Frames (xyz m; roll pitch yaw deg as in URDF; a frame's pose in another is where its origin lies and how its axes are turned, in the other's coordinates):
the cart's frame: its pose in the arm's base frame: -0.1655 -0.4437 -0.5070 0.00 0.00 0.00
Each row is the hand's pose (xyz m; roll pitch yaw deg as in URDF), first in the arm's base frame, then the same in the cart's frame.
Working: the arm's base frame: its pose in the cart's frame: 0.1655 0.4437 0.5070 0.00 0.00 0.00

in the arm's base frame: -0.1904 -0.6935 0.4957 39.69 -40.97 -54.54
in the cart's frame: -0.0249 -0.2498 1.0027 39.69 -40.97 -54.54
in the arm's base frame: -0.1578 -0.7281 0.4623 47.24 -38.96 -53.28
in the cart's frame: 0.0077 -0.2844 0.9693 47.24 -38.96 -53.28
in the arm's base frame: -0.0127 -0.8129 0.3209 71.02 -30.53 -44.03
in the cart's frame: 0.1528 -0.3692 0.8279 71.02 -30.53 -44.03
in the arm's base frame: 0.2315 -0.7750 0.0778 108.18 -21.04 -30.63
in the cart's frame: 0.3970 -0.3313 0.5848 108.18 -21.04 -30.63
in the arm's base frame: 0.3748 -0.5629 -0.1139 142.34 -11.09 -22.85
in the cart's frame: 0.5403 -0.1192 0.3931 142.34 -11.09 -22.85
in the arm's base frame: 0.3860 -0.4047 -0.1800 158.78 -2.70 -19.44
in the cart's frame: 0.5515 0.0390 0.3270 158.78 -2.70 -19.44
